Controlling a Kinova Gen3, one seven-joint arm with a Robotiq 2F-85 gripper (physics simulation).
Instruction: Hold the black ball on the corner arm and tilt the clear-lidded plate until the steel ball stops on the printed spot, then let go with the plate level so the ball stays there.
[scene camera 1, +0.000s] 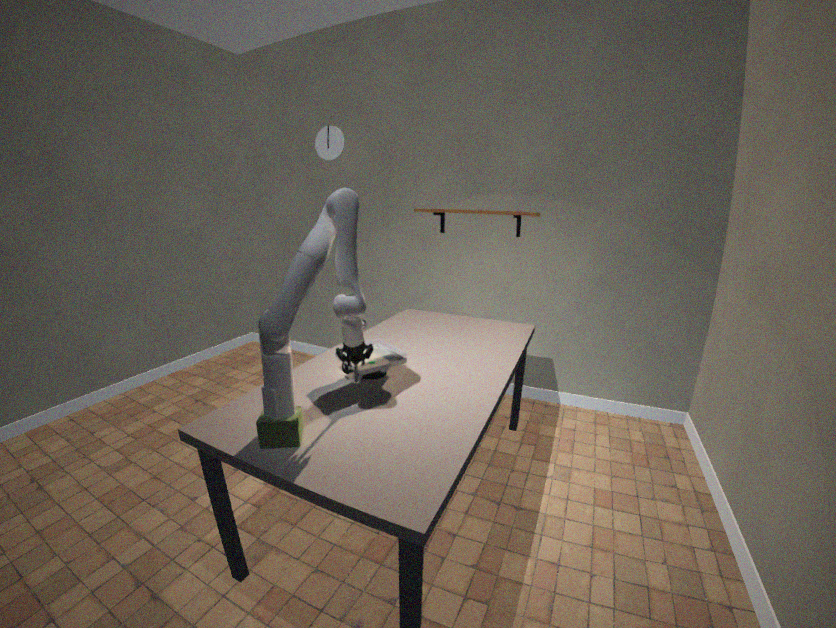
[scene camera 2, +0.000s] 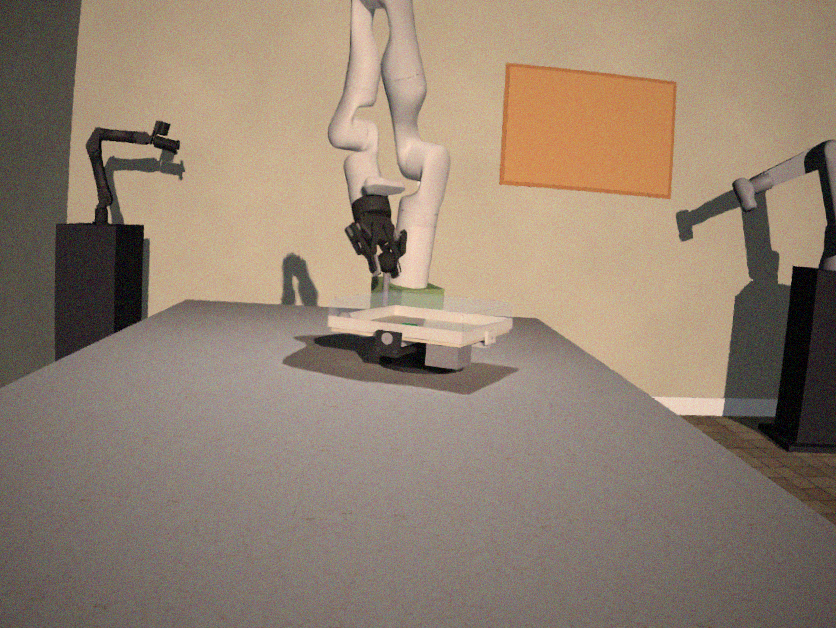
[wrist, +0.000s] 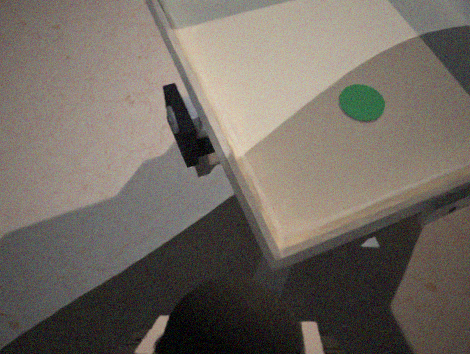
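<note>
The black ball (scene camera 2: 388, 262) (wrist: 232, 315) is at the top of a thin grey corner arm (scene camera 2: 385, 290). My gripper (scene camera 1: 355, 371) (scene camera 2: 387, 267) (wrist: 231, 337) is shut on the black ball, with a pale finger pad on each side of it in the wrist view. The clear-lidded plate (scene camera 2: 473, 335) (wrist: 305, 175) is cream coloured and stands raised above the table; any slight tilt is hard to judge. The green printed spot (scene camera 1: 371, 362) (scene camera 2: 410, 324) (wrist: 362, 102) lies on its floor. The steel ball cannot be made out in these views.
A black bracket (scene camera 2: 388, 342) (wrist: 184, 130) and a grey block (scene camera 2: 448, 356) sit under the plate's edge. The table (scene camera 1: 419, 412) carries my arm's green base (scene camera 1: 280, 430). Two other arms stand on dark pedestals (scene camera 2: 87, 283) (scene camera 2: 814, 351) beyond the table.
</note>
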